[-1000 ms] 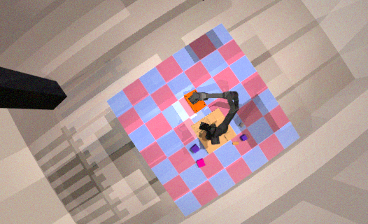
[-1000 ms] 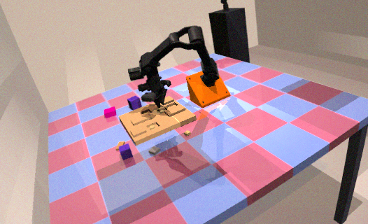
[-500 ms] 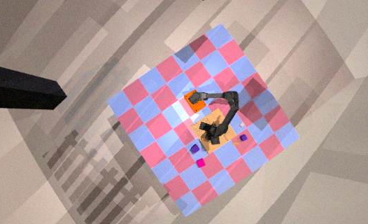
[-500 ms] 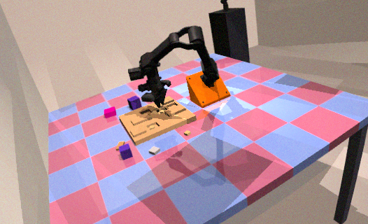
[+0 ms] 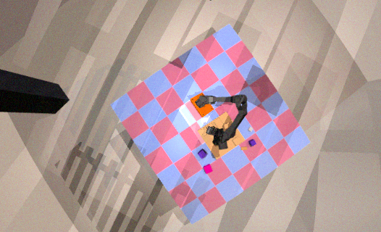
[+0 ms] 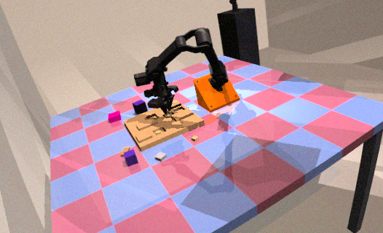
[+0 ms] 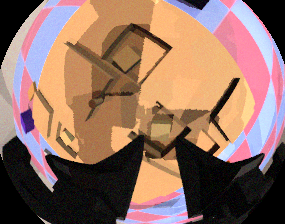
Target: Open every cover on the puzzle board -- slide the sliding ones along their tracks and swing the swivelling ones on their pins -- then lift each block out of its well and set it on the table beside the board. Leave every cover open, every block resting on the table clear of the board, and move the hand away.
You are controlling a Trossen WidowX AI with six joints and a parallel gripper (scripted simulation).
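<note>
Right now my gripper tip is 5 cm short of the tan puzzle board, 1 cm to the right of it and 2 cm above it. The rest, counted from my gripper tip: magenta block (20 cm ahead, 25 cm to the right, 2 cm below); orange piece (27 cm ahead, 10 cm to the left, 3 cm below).
</note>
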